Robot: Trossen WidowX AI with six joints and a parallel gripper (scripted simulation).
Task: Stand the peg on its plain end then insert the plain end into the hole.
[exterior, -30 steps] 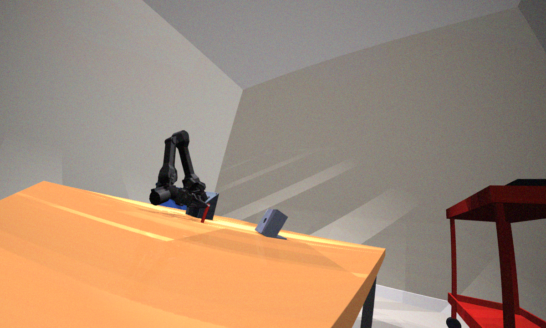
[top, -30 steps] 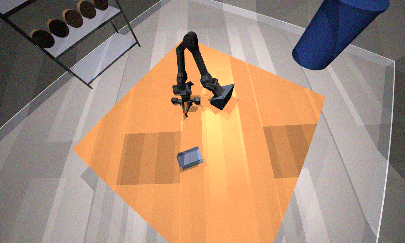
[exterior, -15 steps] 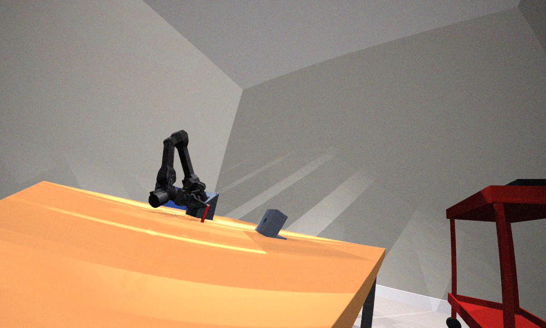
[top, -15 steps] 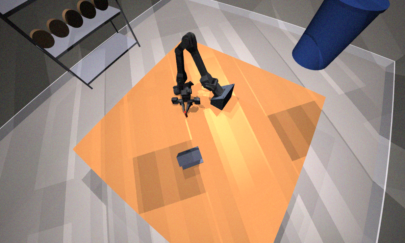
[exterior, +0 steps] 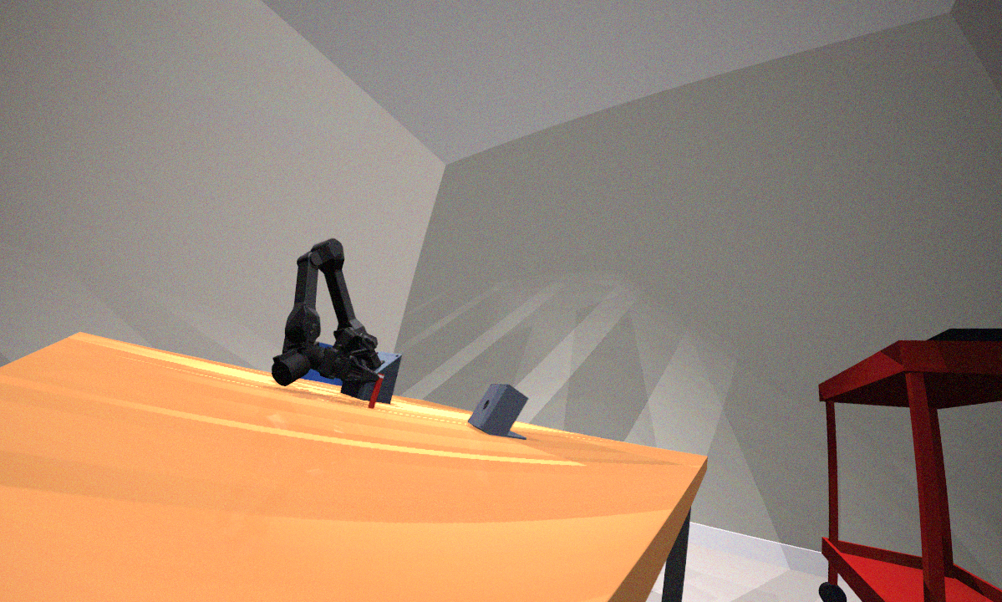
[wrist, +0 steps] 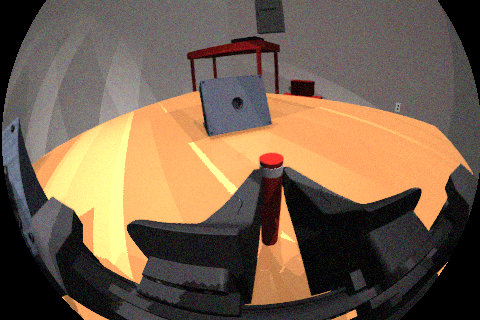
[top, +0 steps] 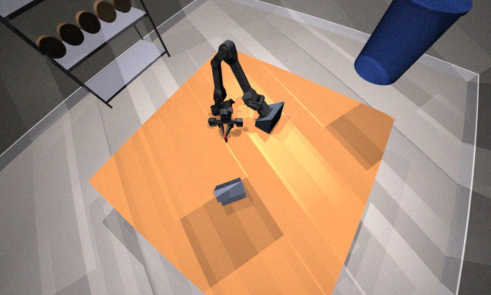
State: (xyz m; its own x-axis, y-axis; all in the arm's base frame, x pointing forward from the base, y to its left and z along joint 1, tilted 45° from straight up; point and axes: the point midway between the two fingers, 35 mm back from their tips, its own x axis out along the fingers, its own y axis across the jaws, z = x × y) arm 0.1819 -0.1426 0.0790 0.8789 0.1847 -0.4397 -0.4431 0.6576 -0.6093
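The red peg is 10 mm below my gripper tip. Also, from my gripper tip: sloped grey-blue panel: 220 mm ahead, 160 mm to the left, 20 mm below.
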